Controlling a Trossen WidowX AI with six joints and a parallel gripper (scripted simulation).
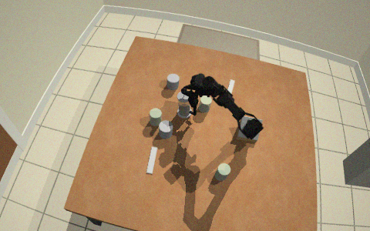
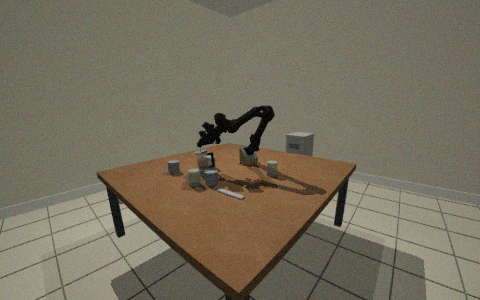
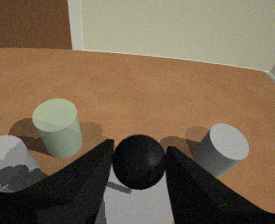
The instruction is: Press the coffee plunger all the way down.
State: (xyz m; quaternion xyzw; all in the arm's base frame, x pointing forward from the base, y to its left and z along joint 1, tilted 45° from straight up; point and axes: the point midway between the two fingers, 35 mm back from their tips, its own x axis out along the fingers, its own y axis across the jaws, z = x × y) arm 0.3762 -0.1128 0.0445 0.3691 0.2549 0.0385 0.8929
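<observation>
The coffee press lies 90 mm below my gripper tip, 30 mm behind it and 10 mm to the left of it.
</observation>
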